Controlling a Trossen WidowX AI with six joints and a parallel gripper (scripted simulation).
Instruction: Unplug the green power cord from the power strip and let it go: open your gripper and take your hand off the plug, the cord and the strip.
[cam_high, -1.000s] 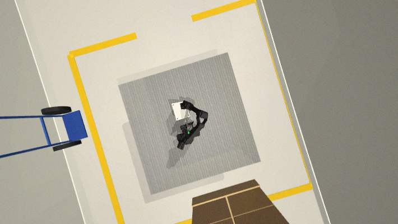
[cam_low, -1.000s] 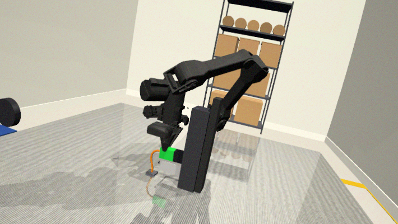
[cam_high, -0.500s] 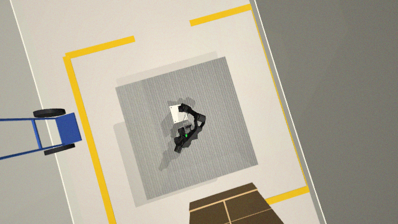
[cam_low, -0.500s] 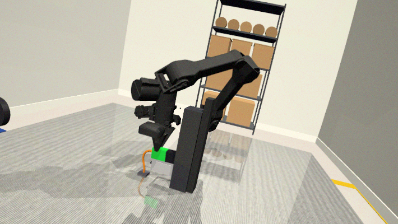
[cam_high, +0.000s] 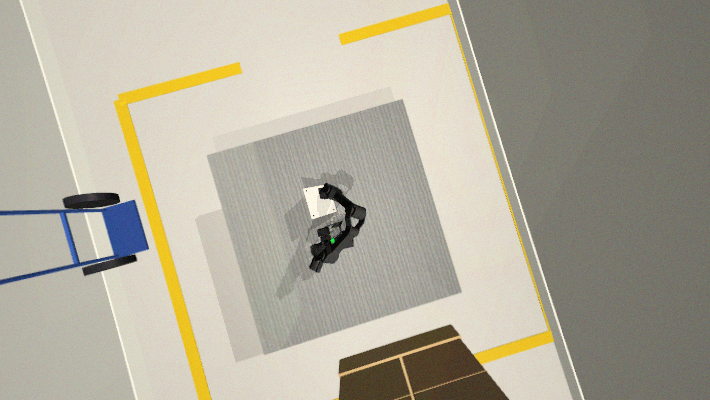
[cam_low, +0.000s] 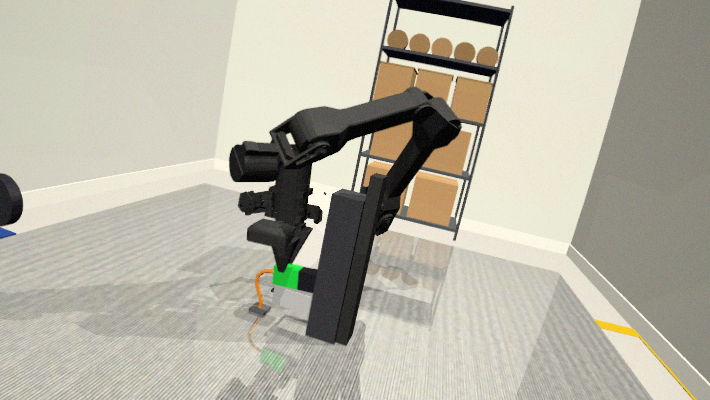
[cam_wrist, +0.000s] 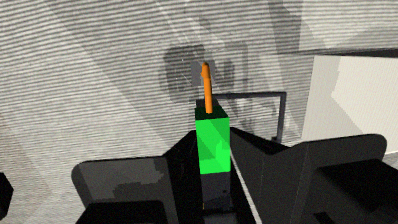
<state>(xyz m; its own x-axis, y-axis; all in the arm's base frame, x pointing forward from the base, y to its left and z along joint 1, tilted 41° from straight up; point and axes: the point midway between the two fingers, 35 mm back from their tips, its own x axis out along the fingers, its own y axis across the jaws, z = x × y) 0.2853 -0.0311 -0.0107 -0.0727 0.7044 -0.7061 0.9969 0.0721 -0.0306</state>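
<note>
The green plug is 3 cm to the left of my gripper tip. Also, from my gripper tip: small grey anchor (4 cm to the right, 9 cm below).
</note>
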